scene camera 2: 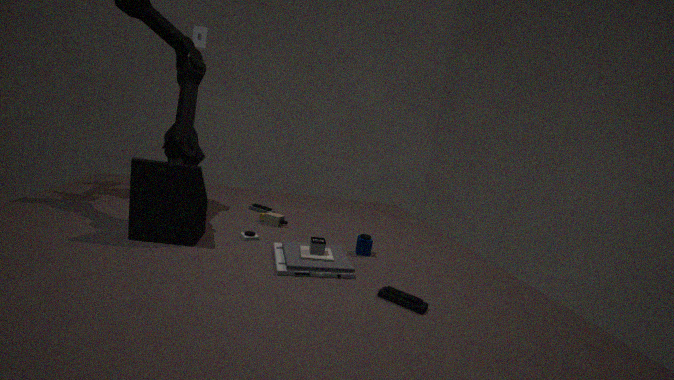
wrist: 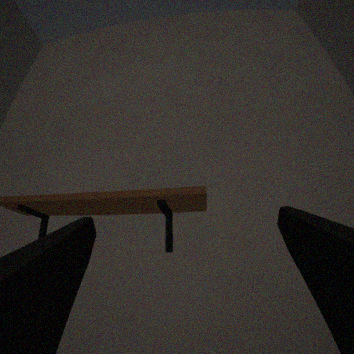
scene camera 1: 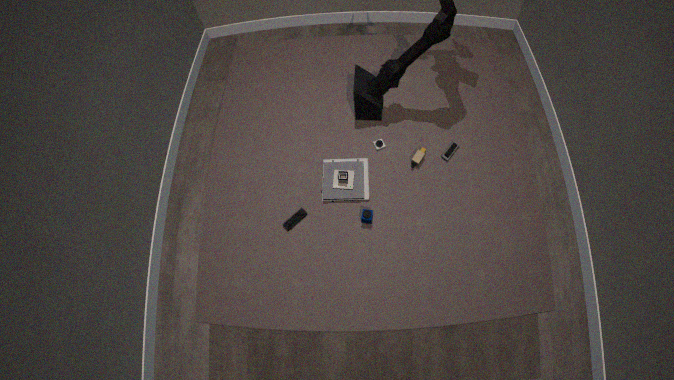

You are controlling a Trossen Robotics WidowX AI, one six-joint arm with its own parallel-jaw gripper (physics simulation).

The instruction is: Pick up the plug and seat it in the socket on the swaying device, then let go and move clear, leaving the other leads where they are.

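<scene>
The plug looks to be the beige block [scene camera 1: 418, 157] [scene camera 2: 272, 218] with a yellow end and a dark tip, lying on the mat right of the device. The swaying device [scene camera 1: 328, 189] [scene camera 2: 345, 266] is a grey slab over a white base. A small upright grey socket [scene camera 1: 343, 176] [scene camera 2: 317, 246] with a dark-rimmed opening stands on its pale plate. My gripper [wrist: 186, 221] is open and empty in the wrist view, its two dark fingers wide apart. It is outside both scene views, high and far from the plug, facing a wall.
A blue block [scene camera 1: 367, 216] [scene camera 2: 364, 245], a black bar [scene camera 1: 295, 219] [scene camera 2: 403, 300], a white square with a dark disc [scene camera 1: 379, 144] [scene camera 2: 249, 235] and a grey-black bar [scene camera 1: 450, 151] [scene camera 2: 260, 207] lie around the device. A wooden shelf [wrist: 185, 201] shows on the wall.
</scene>
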